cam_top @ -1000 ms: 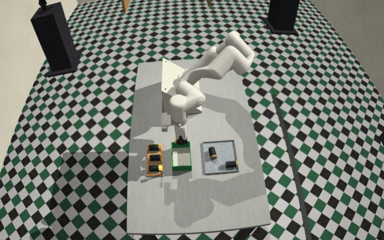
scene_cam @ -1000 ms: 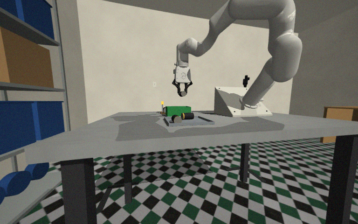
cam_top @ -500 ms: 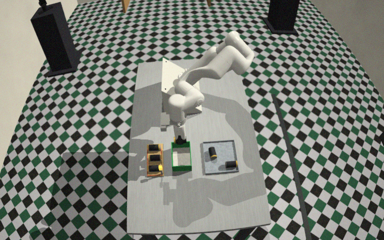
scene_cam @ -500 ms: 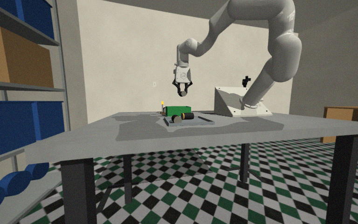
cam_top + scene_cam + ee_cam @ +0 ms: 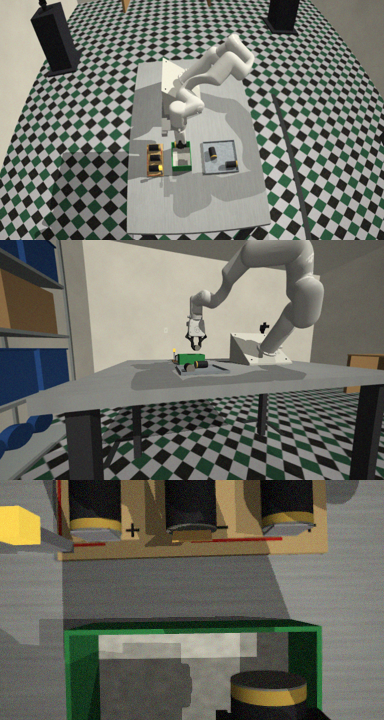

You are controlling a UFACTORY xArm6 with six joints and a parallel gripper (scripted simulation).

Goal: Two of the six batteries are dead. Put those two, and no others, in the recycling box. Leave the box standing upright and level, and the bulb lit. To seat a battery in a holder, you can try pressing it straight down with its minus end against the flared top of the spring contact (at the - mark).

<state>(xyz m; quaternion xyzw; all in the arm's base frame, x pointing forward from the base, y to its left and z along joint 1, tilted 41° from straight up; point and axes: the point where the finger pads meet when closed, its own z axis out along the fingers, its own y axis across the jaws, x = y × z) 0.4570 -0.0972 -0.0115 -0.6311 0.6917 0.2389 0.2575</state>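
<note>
Right now my hand is 3 cm short of the green recycling box and 10 cm above it. The rest, counted from my hand: grey tray (5 cm ahead, 20 cm to the left, 11 cm below).
</note>
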